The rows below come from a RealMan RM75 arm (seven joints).
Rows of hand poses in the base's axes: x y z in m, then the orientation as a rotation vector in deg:
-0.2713, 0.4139, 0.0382, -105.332, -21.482, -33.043
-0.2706, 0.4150, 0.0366, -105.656, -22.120, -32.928
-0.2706, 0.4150, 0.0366, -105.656, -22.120, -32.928
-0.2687, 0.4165, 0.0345, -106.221, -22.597, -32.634
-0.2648, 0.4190, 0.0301, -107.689, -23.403, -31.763
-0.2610, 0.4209, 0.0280, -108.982, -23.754, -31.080
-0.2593, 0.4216, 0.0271, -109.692, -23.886, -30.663
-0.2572, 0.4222, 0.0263, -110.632, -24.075, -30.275
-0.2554, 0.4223, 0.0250, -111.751, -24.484, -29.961
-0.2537, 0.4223, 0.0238, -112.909, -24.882, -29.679
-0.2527, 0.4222, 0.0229, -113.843, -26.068, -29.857
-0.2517, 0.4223, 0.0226, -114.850, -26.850, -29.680
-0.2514, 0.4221, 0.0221, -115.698, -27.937, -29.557
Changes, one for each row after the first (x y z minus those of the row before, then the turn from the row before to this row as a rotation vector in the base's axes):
0.0007, 0.0011, -0.0016, -0.495, -0.197, 0.370
0.0000, 0.0000, 0.0000, 0.000, 0.000, 0.000
0.0019, 0.0015, -0.0021, -0.671, 0.031, 0.290
0.0039, 0.0025, -0.0044, -1.615, 0.360, 0.527
0.0038, 0.0019, -0.0021, -1.318, 0.424, 0.188
0.0017, 0.0007, -0.0009, -0.707, 0.288, 0.083
0.0021, 0.0006, -0.0008, -0.940, 0.257, 0.039
0.0018, 0.0001, -0.0013, -1.173, 0.115, 0.092
0.0017, 0.0000, -0.0012, -1.207, 0.097, 0.056
0.0010, -0.0001, -0.0009, -1.223, -0.592, 0.416
0.0010, 0.0001, -0.0003, -1.179, -0.159, 0.286
0.0003, -0.0002, -0.0005, -1.123, -0.338, 0.501

